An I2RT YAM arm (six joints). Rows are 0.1 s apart.
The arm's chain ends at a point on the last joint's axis. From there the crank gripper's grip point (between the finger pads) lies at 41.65 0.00 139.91 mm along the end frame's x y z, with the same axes.
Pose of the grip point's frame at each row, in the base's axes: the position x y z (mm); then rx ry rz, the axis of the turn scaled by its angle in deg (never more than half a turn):
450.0, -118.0, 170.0, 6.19, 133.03, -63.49
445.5, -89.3, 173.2, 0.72, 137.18, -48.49
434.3, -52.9, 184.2, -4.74, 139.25, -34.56
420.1, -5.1, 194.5, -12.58, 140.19, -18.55
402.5, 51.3, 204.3, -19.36, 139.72, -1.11
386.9, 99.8, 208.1, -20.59, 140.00, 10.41
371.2, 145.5, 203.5, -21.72, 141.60, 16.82
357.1, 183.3, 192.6, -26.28, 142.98, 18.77
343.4, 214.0, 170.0, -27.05, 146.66, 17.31
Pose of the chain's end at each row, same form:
421.9, -8.0, 261.8, 6.19, 133.03, -63.49
405.5, -1.2, 282.5, 0.72, 137.18, -48.49
385.1, 11.7, 305.5, -4.74, 139.25, -34.56
364.3, 29.4, 324.9, -12.58, 140.19, -18.55
346.1, 51.4, 339.0, -19.36, 139.72, -1.11
335.6, 77.9, 343.0, -20.59, 140.00, 10.41
327.5, 112.5, 338.8, -21.72, 141.60, 16.82
320.1, 147.8, 329.3, -26.28, 142.98, 18.77
314.4, 183.3, 309.7, -27.05, 146.66, 17.31

